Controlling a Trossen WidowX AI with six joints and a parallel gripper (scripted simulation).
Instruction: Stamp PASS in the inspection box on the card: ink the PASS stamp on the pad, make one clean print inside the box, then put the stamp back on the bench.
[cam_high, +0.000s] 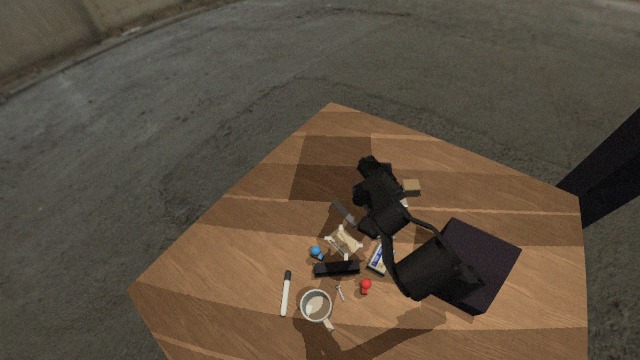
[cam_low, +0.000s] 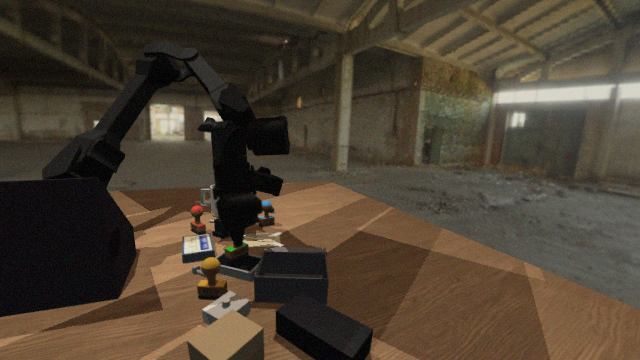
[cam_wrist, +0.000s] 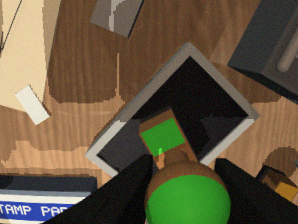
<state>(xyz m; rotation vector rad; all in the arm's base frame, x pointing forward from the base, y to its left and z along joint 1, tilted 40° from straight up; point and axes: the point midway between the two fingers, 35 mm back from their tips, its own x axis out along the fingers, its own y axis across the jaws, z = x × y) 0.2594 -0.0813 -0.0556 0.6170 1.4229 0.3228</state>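
Now: gripper tip 50 mm above the ink pad. Round my gripper tip: grey box: 60 mm ahead, 100 mm to the right, 40 mm below; yellow stamp: 60 mm behind, 60 mm to the right, 30 mm below; green-knobbed stamp: 10 mm below.
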